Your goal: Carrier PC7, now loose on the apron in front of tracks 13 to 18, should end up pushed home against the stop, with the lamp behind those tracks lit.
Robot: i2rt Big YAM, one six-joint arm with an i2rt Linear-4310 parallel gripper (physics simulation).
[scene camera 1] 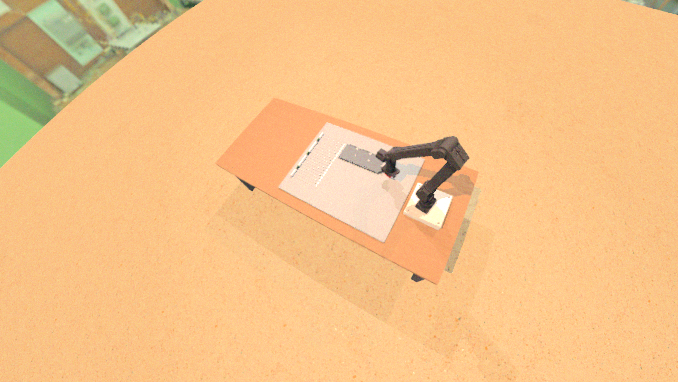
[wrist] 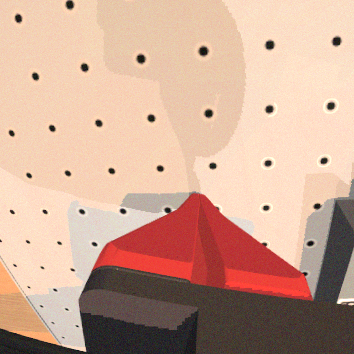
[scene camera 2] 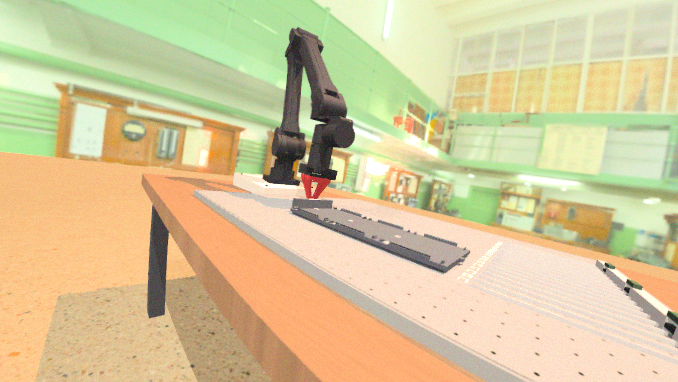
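Seen in the pictures: gripper, fingertip midpoint: [scene camera 1: 389, 177] [wrist: 195, 204]; arm's base at its link origin: [scene camera 1: 425, 203] [scene camera 2: 281, 182].
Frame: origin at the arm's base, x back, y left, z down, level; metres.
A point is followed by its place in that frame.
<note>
Carrier PC7 [scene camera 1: 361, 158] @[y -0.031, x -0.523, z 0.017 m] [scene camera 2: 385, 231] @[y -0.027, x -0.546, z 0.018 m] is a long dark grey plate lying flat on the apron, its upright end wall nearest the arm. Part of that wall [wrist: 334, 250] @[y -0.039, x -0.353, z 0.013 m] shows at the right in the wrist view. My gripper [scene camera 1: 389, 175] @[y -0.029, x -0.284, z 0.024 m] [scene camera 2: 313, 197] @[y -0.029, x -0.284, z 0.024 m] [wrist: 195, 204] @[y -0.029, x -0.284, z 0.024 m] is shut and empty, red fingertips together, pointing down just beyond the end wall, on the arm's side. The white-ribbed tracks [scene camera 1: 327, 156] [scene camera 2: 560, 290] lie beyond the carrier's other end. The white stop rail [scene camera 1: 314, 145] @[y 0.083, x -0.873, z 0.017 m] [scene camera 2: 651, 299] @[y 0.106, x -0.875, z 0.013 m] runs behind them, with dark green lamps [scene camera 2: 634, 284] @[y 0.148, x -0.861, z 0.007 m] that look unlit. Track numbers are unreadable.
A pale perforated board [scene camera 1: 350, 205] @[y 0.283, x -0.362, z 0.029 m] [scene camera 2: 270, 235] @[y -0.225, x -0.522, z 0.028 m] [wrist: 175, 90] @[y 0.024, x -0.270, z 0.028 m] carries the tracks and carrier on the orange-brown table [scene camera 1: 260, 135] @[y 0.262, x -1.342, z 0.042 m]. The arm stands on a white base plate [scene camera 1: 441, 218] @[y 0.028, x 0.124, z -0.010 m] [scene camera 2: 250, 185] @[y -0.120, x -0.034, z 0.021 m] at the table's end opposite the stop rail.
</note>
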